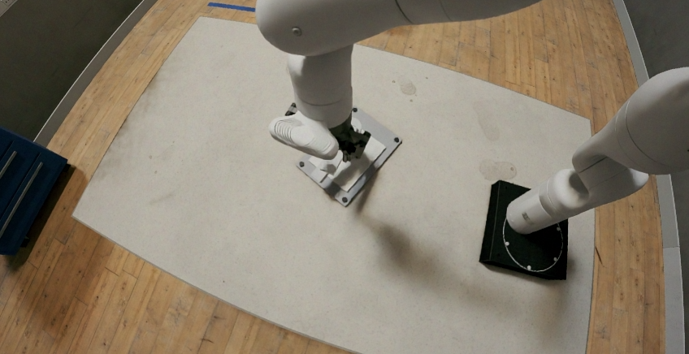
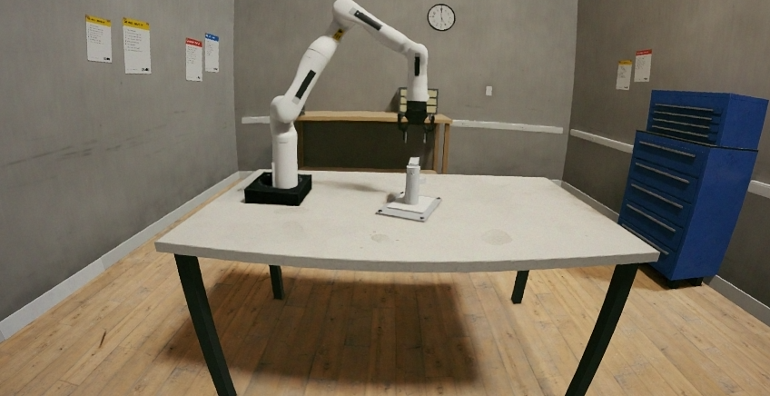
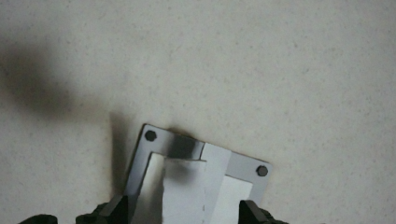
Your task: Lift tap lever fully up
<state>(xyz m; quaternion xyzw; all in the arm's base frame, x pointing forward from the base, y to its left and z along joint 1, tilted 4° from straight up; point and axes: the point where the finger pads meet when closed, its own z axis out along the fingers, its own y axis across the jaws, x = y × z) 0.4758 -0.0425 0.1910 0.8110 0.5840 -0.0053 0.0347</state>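
The tap lever is 1 cm behind my hand, 4 cm to the right of it and 8 cm below it. Round my hand: tap 2 cm behind, 6 cm to the right, 13 cm below.
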